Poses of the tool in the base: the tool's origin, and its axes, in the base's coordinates. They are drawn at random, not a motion.
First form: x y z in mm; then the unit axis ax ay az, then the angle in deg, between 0 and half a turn.
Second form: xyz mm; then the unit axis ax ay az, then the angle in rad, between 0 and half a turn. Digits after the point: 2 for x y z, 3 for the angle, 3 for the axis.
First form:
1: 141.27 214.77 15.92 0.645 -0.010 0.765 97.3
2: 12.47 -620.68 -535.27 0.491 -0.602 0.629 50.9
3: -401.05 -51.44 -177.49 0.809 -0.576 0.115 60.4
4: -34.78 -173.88 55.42 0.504 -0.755 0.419 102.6
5: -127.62 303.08 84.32 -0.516 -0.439 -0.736 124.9
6: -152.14 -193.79 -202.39 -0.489 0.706 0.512 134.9
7: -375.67 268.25 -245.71 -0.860 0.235 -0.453 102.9
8: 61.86 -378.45 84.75 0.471 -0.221 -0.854 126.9
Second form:
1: 141.27 214.77 15.92 0.645 -0.010 0.764 1.698
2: 12.47 -620.68 -535.27 0.491 -0.602 0.629 0.888
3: -401.05 -51.44 -177.49 0.809 -0.576 0.115 1.054
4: -34.78 -173.88 55.42 0.504 -0.755 0.419 1.791
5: -127.62 303.08 84.32 -0.516 -0.439 -0.736 2.180
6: -152.14 -193.79 -202.39 -0.489 0.706 0.512 2.354
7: -375.67 268.25 -245.71 -0.860 0.235 -0.453 1.796
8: 61.86 -378.45 84.75 0.471 -0.221 -0.854 2.215
